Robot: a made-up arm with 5 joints.
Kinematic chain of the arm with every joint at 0, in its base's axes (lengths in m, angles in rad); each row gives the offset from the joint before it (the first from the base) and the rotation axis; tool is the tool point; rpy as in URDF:
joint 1: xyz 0 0 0.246 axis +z
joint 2: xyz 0 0 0 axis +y
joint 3: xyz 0.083 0 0.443 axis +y
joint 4: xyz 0.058 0 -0.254 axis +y
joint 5: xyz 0.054 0 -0.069 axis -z
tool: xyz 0 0 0 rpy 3.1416 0 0
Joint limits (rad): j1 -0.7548..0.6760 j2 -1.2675..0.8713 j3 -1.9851..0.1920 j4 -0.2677..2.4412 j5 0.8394..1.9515
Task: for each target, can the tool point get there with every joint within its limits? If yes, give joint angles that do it. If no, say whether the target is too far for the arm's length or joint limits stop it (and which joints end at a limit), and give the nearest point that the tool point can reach.
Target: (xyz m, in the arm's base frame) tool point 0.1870 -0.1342 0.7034
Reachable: yes | joints -0.6223 -0.2617 -1.4498 2.1308 1.5799
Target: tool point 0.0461 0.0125 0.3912
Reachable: yes | joints 0.2642 -0.3374 -0.0232 1.3474 1.4818
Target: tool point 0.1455 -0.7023 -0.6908
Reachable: no: too far | nearest point 0.3279 -0.3084 0.1244 | short by 0.924 m
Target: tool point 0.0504 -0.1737 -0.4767
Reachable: no: joint limits stop it (at a limit: joint 1, joint 2) | nearest point 0.2242 -0.2109 0.1300 | short by 0.632 m
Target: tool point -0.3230 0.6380 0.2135
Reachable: no: joint limits stop it (at a limit: joint 1, joint 2, joint 3, joint 4) | nearest point -0.1482 0.1394 0.3209 | short by 0.539 m
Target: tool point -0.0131 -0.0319 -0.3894
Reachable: no: joint limits stop it (at a limit: joint 1, joint 2) | nearest point 0.1830 -0.1722 0.1494 | short by 0.590 m
